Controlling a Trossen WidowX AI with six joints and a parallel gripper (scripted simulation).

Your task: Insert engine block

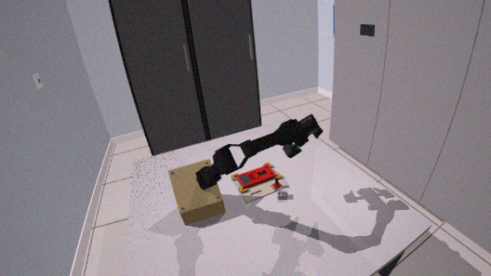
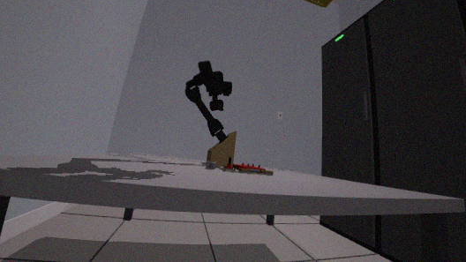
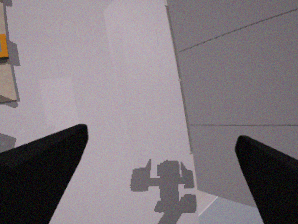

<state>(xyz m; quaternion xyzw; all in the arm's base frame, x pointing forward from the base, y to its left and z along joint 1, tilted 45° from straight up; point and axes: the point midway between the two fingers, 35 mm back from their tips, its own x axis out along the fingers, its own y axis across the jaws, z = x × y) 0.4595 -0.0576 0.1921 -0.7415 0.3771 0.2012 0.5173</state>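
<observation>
Right now the grey engine block is 14 cm behind my gripper tip, 2 cm to the left of it and 27 cm below it.
</observation>
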